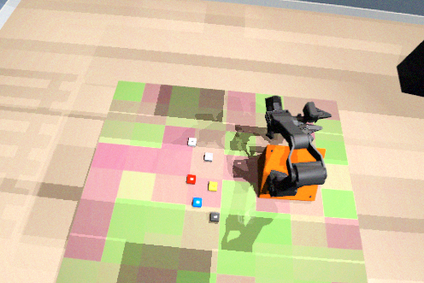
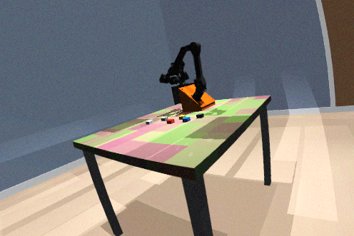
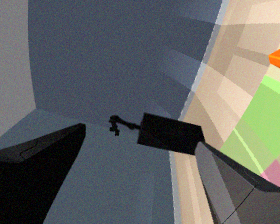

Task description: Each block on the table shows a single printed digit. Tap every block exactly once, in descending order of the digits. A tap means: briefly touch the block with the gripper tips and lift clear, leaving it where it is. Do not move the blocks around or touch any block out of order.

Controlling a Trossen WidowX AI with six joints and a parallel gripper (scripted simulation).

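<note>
Right now the grey block is 400 mm ahead of my gripper tip, 230 mm below it and 140 mm to the left of it. Also, from my gripper tip: black block (370 mm to the left, 320 mm ahead, 230 mm below); then yellow block (350 mm ahead, 260 mm to the left, 230 mm below); then white block (480 mm ahead, 230 mm below, 90 mm to the left).
</note>
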